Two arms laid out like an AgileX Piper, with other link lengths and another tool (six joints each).
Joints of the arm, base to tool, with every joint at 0 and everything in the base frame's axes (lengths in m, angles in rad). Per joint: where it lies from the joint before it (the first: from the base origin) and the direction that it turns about. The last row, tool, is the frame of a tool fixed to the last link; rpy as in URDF.
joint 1: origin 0 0 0.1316 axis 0 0 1
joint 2: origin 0 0 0 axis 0 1 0
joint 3: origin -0.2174 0 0.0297 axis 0 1 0
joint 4: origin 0.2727 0 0.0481 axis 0.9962 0 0.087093
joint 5: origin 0 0 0 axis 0 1 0
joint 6: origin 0.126 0 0.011 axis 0.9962 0 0.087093
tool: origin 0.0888 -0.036 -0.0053 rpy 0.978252 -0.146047 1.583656
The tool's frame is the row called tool.
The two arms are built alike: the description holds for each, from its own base.
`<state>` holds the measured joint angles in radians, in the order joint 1, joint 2, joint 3, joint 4, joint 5, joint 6, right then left.
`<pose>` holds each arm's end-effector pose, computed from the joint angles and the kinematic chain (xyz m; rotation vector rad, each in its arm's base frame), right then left.
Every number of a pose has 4 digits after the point. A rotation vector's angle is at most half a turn.
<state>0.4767 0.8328 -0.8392 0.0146 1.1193 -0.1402 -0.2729 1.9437 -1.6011 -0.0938 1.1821 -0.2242</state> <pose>0.2403 0.0852 0.1743 1.2371 1.9985 1.1714 0.3746 -0.1636 0.0680 1.9340 1.6822 0.4381</pose>
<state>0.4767 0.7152 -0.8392 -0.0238 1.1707 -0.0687 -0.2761 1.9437 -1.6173 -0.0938 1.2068 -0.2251</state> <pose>0.2273 0.0705 0.1973 1.2600 1.8894 1.1977 0.3729 -0.1647 0.0723 1.9430 1.6829 0.4304</pose>
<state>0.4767 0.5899 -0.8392 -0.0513 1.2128 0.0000 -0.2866 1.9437 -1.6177 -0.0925 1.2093 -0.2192</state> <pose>0.2122 0.0573 0.2200 1.2806 1.7661 1.2494 0.3706 -0.1681 0.0723 1.9580 1.6661 0.4253</pose>
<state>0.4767 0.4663 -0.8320 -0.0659 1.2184 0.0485 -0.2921 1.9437 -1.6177 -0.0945 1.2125 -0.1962</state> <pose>0.2000 0.0483 0.2415 1.2713 1.6369 1.3352 0.3681 -0.1700 0.0722 1.9802 1.6373 0.4150</pose>
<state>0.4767 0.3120 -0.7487 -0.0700 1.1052 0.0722 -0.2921 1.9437 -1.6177 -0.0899 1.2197 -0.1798</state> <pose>0.1985 0.0476 0.2573 1.1925 1.4711 1.4840 0.3663 -0.1685 0.0717 2.0009 1.6213 0.4116</pose>
